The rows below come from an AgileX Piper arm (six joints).
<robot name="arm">
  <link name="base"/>
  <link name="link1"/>
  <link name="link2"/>
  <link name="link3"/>
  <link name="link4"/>
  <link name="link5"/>
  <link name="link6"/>
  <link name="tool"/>
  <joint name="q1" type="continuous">
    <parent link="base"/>
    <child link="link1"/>
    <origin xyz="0 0 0.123" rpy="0 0 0"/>
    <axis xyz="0 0 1"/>
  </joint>
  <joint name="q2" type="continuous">
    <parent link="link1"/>
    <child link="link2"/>
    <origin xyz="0 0 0" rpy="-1.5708 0 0"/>
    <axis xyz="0 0 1"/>
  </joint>
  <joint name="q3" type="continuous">
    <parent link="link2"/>
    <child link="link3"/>
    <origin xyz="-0.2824 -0.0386 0" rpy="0 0 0"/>
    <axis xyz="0 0 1"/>
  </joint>
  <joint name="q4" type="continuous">
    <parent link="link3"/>
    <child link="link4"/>
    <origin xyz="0.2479 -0.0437 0" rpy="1.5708 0 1.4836"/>
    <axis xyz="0 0 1"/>
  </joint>
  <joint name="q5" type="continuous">
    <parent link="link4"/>
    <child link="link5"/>
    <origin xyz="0 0 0" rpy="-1.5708 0 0"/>
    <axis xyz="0 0 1"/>
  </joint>
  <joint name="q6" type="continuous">
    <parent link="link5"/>
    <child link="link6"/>
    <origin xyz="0 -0.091 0" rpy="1.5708 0 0"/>
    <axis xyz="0 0 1"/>
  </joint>
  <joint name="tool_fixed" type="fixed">
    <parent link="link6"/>
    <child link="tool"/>
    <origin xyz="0 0 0" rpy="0 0 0"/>
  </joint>
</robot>
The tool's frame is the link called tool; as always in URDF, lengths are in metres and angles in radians. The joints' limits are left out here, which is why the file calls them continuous.
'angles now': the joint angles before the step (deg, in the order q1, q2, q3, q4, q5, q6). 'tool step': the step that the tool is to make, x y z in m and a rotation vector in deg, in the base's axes. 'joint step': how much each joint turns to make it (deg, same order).
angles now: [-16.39, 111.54, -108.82, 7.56, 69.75, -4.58]
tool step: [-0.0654, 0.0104, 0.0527, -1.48, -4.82, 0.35]
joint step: [-1.56, -14.97, 9.96, 0.86, 0.24, -2.01]
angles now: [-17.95, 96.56, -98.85, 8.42, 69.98, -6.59]
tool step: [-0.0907, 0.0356, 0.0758, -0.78, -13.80, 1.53]
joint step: [0.01, -19.28, 5.94, 3.99, 0.07, -0.66]
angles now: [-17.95, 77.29, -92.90, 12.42, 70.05, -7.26]
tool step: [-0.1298, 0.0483, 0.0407, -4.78, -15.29, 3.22]
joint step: [2.39, -24.45, 8.66, 0.57, -0.05, -0.91]
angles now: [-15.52, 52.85, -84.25, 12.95, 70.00, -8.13]
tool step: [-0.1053, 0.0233, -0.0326, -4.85, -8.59, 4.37]
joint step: [8.74, -22.61, 13.37, -5.63, -0.34, 1.28]
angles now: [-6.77, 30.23, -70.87, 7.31, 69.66, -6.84]
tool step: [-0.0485, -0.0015, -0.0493, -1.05, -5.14, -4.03]
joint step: [0.50, -15.56, 11.93, -4.65, -1.82, 2.76]
